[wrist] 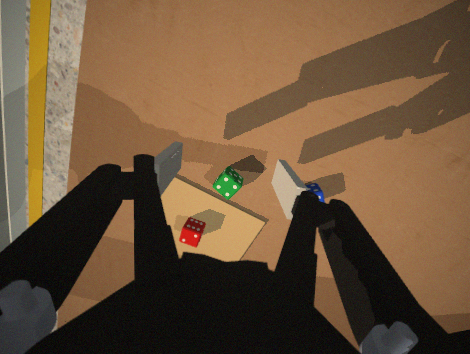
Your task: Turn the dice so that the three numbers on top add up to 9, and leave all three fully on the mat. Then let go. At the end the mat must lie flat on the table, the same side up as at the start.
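Frame: origin at the arm's base, x right, y ahead, z up, level; metres.
Where they show: gripper, fingertip midpoint: (229,163).
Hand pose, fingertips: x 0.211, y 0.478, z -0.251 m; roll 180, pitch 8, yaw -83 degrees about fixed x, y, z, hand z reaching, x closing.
Note:
After its pixels a point has its place.
My gripper (229,163) @(x 0.211, y 0.478, z -0.250 m) is open, its fingertips above and on either side of the green die. The green die (227,184) @(x 0.184, y 0.473, z -0.258 m) is on the table beside the mat's upper right edge, its bright top face showing four pips. The red die (191,236) @(x 0.102, y 0.497, z -0.254 m) is on the mat, with two pips on its bright top face and six on a dark side face. The tan mat (245,227) @(x 0.122, y 0.434, z -0.279 m) lies flat; my gripper hides its lower part. The blue die (316,192) @(x 0.207, y 0.380, z -0.259 m) is off the mat to the right, partly hidden behind the right finger; its top number cannot be read.
The brown table top (200,60) @(x 0.295, y 0.538, z -0.283 m) surrounds the mat. A speckled strip (64,75) and a yellow stripe (39,100) run along the left, with a grey surface (14,60) beyond them. Dark arm shadows cross the upper right and reach near the dice.

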